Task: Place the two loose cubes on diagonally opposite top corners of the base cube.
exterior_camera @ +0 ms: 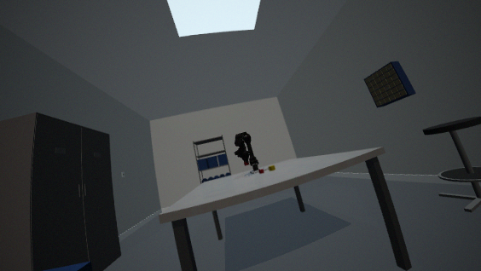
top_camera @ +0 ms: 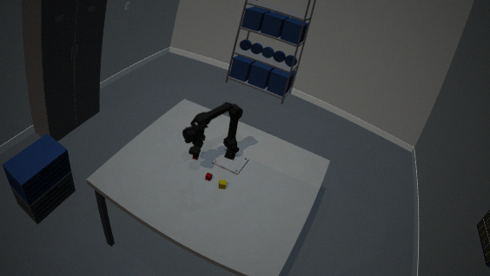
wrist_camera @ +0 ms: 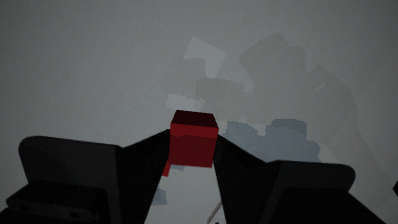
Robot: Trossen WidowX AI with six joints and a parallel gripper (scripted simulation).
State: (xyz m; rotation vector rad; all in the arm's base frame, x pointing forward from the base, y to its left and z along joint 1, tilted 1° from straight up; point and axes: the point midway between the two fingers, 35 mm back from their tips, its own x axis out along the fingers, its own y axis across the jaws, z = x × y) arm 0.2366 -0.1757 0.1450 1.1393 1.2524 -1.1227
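Now: the yellow cube 200 mm to the left of my gripper tip, 100 mm below it and 60 mm ahead of it.
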